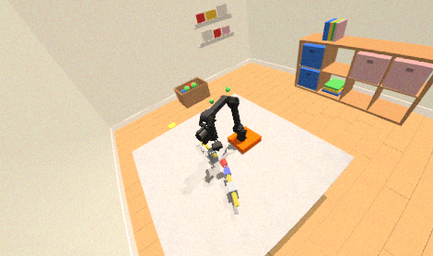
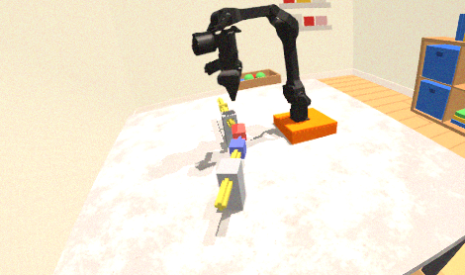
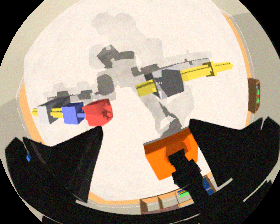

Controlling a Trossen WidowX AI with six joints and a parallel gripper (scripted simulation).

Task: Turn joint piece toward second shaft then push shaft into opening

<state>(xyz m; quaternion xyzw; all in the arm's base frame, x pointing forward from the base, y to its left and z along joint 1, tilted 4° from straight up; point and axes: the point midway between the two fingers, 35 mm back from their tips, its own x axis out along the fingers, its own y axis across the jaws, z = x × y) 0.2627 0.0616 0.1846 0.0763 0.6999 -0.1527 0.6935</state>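
My gripper tip is now 2 cm short of the red joint piece, 8 cm to the right of it and 9 cm above it.
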